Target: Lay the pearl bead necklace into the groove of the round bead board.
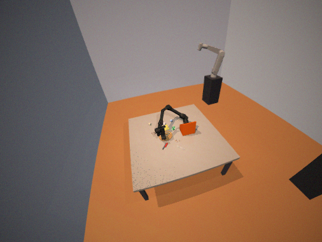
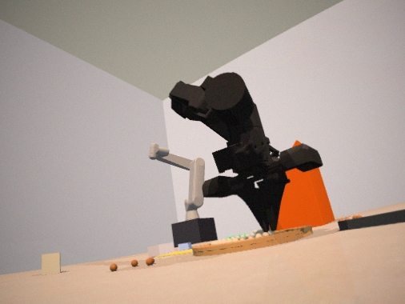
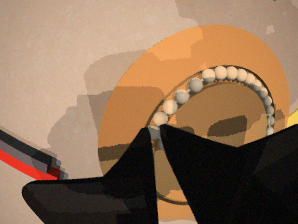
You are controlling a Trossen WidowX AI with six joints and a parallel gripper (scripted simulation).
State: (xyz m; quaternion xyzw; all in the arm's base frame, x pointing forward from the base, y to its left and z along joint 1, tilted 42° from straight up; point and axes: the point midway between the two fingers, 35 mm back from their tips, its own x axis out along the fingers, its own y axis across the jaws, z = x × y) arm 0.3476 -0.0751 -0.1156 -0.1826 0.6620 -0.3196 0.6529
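Now: the round wooden bead board 5 cm to the right of my gripper tip, 4 cm behind it and 1 cm below it. The rest, counted from my gripper tip: tan cube (38 cm to the right, 12 cm ahead); yellow flat piece (22 cm to the right, 10 cm behind, 2 cm below); red-handled tool (13 cm to the left, 2 cm ahead, 1 cm below).
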